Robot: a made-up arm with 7 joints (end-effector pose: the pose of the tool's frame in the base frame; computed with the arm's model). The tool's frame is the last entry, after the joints.
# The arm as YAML. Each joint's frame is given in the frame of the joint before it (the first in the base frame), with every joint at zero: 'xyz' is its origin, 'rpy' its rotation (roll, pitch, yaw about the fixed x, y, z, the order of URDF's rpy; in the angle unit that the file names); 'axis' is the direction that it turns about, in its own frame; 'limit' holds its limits. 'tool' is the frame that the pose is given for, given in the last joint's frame.
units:
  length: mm
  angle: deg
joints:
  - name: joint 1
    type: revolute
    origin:
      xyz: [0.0, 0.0, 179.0]
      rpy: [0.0, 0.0, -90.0]
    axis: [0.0, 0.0, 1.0]
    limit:
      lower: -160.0
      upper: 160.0
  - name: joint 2
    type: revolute
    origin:
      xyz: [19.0, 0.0, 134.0]
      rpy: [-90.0, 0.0, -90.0]
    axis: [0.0, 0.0, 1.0]
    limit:
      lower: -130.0
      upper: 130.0
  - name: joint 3
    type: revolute
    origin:
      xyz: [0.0, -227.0, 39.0]
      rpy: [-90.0, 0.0, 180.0]
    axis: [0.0, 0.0, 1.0]
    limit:
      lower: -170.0
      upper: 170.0
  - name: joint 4
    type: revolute
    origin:
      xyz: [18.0, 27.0, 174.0]
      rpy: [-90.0, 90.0, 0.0]
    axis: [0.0, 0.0, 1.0]
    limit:
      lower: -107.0
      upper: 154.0
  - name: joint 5
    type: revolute
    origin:
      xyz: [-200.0, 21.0, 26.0]
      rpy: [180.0, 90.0, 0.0]
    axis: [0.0, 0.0, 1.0]
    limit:
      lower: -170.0
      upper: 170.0
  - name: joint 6
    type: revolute
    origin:
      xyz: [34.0, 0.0, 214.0]
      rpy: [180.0, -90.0, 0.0]
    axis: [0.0, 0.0, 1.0]
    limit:
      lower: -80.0
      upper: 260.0
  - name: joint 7
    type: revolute
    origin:
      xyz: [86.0, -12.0, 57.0]
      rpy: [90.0, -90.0, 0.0]
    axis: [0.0, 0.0, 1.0]
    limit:
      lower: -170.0
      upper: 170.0
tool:
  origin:
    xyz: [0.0, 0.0, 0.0]
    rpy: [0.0, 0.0, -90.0]
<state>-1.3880 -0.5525 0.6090 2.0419 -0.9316 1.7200 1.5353</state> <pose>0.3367 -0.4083 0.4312 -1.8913 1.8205 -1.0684</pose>
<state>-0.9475 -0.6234 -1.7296 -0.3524 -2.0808 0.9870 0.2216</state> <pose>0.4680 -0.4384 0.8703 -0.5945 0.3621 -1.0417</pose>
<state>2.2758 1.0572 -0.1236 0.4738 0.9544 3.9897 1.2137</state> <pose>0.3300 -0.3214 0.8669 1.9124 2.3559 0.7313</pose>
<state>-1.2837 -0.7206 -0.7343 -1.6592 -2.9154 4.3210 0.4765</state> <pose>0.2637 0.0354 0.6157 1.4449 1.3145 -1.4532</pose>
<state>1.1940 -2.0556 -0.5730 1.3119 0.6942 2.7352 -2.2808</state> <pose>0.3769 0.1790 -0.1493 -0.2271 1.8290 0.5682</pose>
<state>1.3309 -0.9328 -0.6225 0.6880 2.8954 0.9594 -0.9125</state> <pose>0.3562 0.7416 0.4474 -1.0949 -0.0147 -0.3310</pose>
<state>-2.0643 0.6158 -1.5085 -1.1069 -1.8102 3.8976 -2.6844</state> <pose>0.3724 0.0882 0.6796 0.3364 -1.2129 0.1061</pose>
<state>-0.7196 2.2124 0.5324 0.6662 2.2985 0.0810 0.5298</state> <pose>-0.4266 0.6752 0.0556 2.0931 2.1544 0.6383</pose>
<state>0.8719 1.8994 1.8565 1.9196 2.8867 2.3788 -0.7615</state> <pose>-0.2599 0.0433 0.0425 -1.1222 -0.7255 -1.3446</pose>
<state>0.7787 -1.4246 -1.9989 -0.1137 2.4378 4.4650 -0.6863</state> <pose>0.6264 0.4969 0.2493 -1.0032 -1.7466 2.2832</pose>
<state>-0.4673 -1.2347 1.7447 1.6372 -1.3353 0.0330 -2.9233</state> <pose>0.5717 0.2206 0.5765 -1.4069 2.5752 0.0425</pose>
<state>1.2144 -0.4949 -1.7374 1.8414 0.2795 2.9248 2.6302</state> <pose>0.3919 -0.0689 0.6560 -0.2041 0.4094 -1.1297</pose>
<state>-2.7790 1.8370 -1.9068 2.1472 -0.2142 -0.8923 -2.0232</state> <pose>-0.0749 0.4040 0.1109 1.3571 -0.5089 1.1440</pose>
